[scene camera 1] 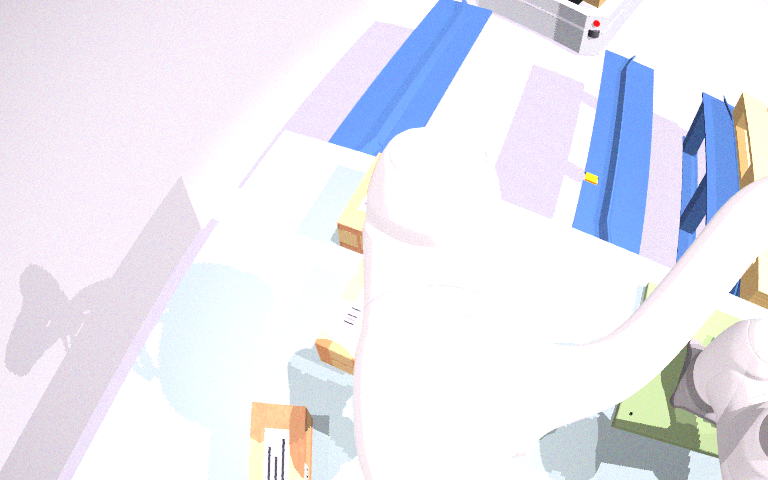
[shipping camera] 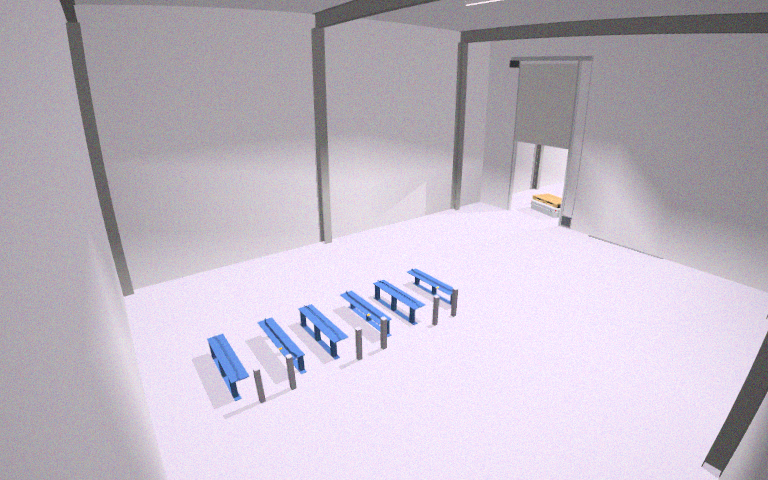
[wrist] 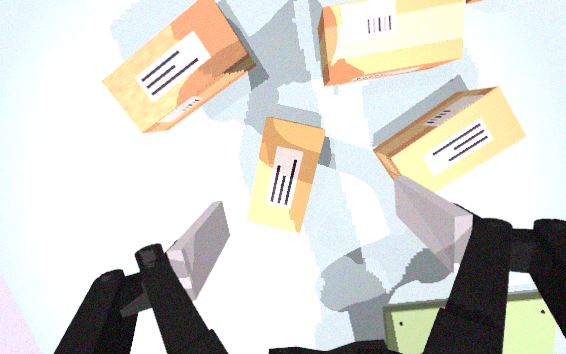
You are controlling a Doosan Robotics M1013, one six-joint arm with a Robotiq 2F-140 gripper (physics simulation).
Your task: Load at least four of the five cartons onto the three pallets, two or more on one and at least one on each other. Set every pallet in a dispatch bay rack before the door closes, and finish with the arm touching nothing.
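Places are measured from the arm's base along level axes (x ahead, y left, z up), in metres.
Pixels of known places: gripper, fingertip midpoint: (wrist: 307, 207); arm's base, origin of the base link: (scene camera 1: 706, 384).
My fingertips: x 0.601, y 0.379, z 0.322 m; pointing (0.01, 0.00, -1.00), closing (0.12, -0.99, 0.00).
Note:
Ahead of a thing's pixels: the offset from my fingertips to its middle. "*": to the spot under its first point.
My gripper (wrist: 307, 207) is open and empty. In the wrist view it hangs above a small carton @(dx -0.042, dy +0.032, dz -0.299 m) (wrist: 286, 185), which lies apart from both fingers. Other labelled cartons are a brown one @(dx +0.152, dy +0.207, dz -0.296 m) (wrist: 175, 65) at upper left, a tan one @(dx +0.184, dy -0.144, dz -0.296 m) (wrist: 420, 37) at upper right and another @(dx +0.006, dy -0.253, dz -0.291 m) (wrist: 462, 137) beyond the right finger. Scene camera 1 shows cartons @(dx +0.308, dy -0.397, dz -0.299 m) (scene camera 1: 351, 220) @(* dx +0.197, dy -0.079, dz -0.250 m) (scene camera 1: 339, 333) @(* dx +0.166, dy +0.171, dz -0.248 m) (scene camera 1: 280, 441) partly; the white arm hides the gripper there. A wooden pallet (scene camera 1: 756, 130) rests at a blue rack (scene camera 1: 719, 152) at right. The shipping camera shows a tan pallet (shipping camera: 547, 198) on a vehicle, and blue dispatch racks (shipping camera: 322, 323).
The arm (scene camera 1: 430, 339) covers the middle of scene camera 1. A green base plate (scene camera 1: 642, 407) is at right, and blue rails (scene camera 1: 628, 152) (scene camera 1: 419, 73) stand beyond the table. A vehicle (scene camera 1: 566, 31) is at the top. The door (shipping camera: 546, 104) is partly lowered; bollards (shipping camera: 358, 344) stand before the racks.

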